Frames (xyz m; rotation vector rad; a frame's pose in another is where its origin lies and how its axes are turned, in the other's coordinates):
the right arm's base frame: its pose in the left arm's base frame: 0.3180 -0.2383 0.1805 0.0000 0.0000 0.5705
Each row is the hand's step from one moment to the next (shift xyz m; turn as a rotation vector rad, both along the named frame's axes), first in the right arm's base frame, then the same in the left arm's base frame.
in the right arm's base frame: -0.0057 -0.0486 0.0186 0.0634 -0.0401 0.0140
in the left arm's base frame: 0.0214 -0.0440 0.0186 0.0750 0.0005 0.0140
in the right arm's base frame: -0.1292 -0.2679 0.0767 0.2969 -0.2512 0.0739
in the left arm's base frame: 0.0359 -0.2952 0.0767 0.3855 -0.0511 0.0739
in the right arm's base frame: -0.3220 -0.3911 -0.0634 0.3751 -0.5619 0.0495
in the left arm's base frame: -0.0598 -0.5031 -0.0634 0.6192 -0.2703 0.0495
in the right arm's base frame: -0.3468 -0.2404 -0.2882 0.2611 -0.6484 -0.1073
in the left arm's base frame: -0.1620 -0.3896 -0.2882 0.5699 -0.4047 -0.1073
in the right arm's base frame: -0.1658 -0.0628 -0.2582 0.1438 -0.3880 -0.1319
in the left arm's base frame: -0.1056 -0.1424 -0.2582 0.3306 -0.2489 -0.1319
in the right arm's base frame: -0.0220 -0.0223 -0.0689 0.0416 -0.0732 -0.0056
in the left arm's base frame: -0.0065 -0.0306 -0.0689 0.0745 -0.0391 -0.0056
